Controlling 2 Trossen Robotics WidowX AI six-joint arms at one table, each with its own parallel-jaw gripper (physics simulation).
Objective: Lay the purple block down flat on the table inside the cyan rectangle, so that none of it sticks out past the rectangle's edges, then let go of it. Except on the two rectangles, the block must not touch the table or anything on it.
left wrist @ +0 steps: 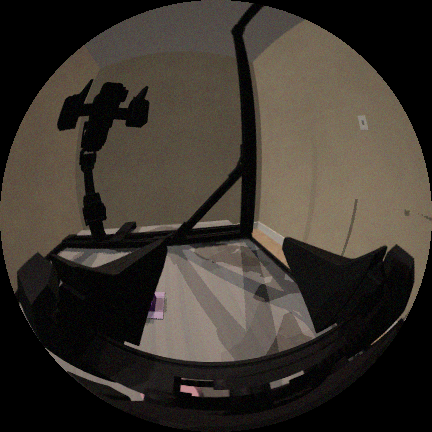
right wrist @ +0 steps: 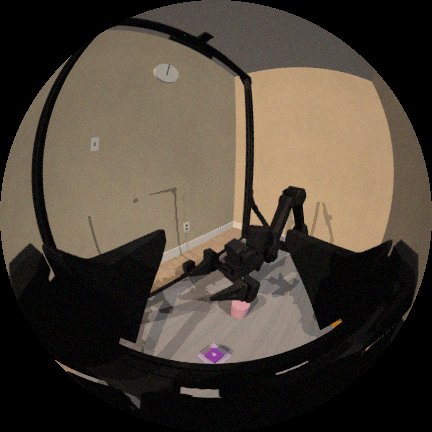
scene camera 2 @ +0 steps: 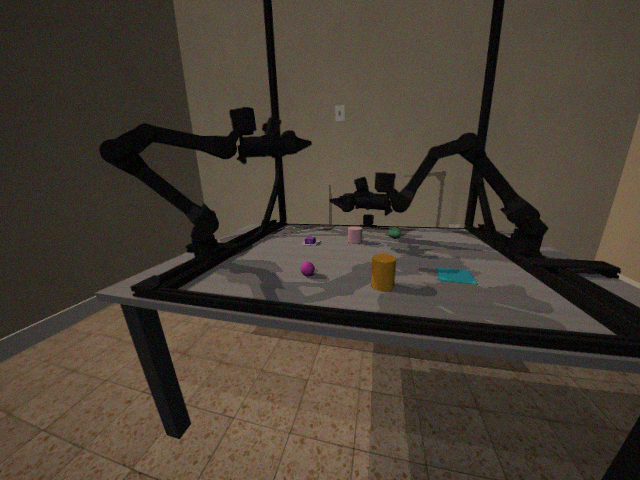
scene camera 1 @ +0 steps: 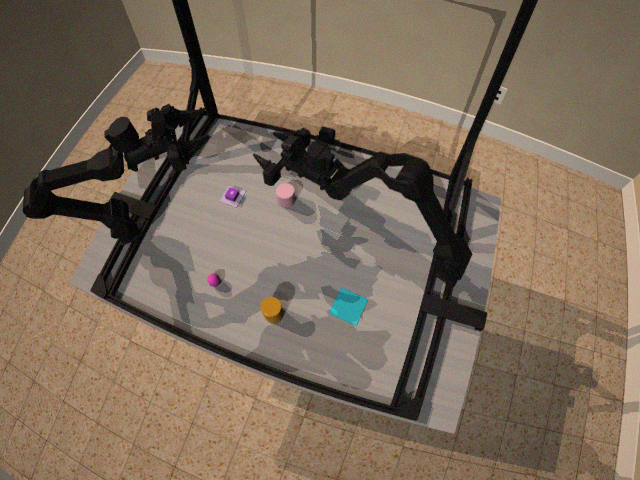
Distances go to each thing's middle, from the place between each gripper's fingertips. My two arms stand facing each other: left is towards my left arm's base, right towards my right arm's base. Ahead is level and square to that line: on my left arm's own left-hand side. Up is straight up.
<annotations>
Right now my right hand is 330 mm short of the orange cylinder (scene camera 2: 383,265), 190 mm to the right of it and 310 mm above it. From my right hand the other things lie so: cyan rectangle (scene camera 1: 348,306) (290 mm ahead, 380 mm to the left, 340 mm below).
My left hand is 43 cm short of the orange cylinder, 12 cm above it and 9 cm to the right of it. Round my left hand: cyan rectangle 39 cm ahead, 29 cm to the left, 15 cm below.
</annotations>
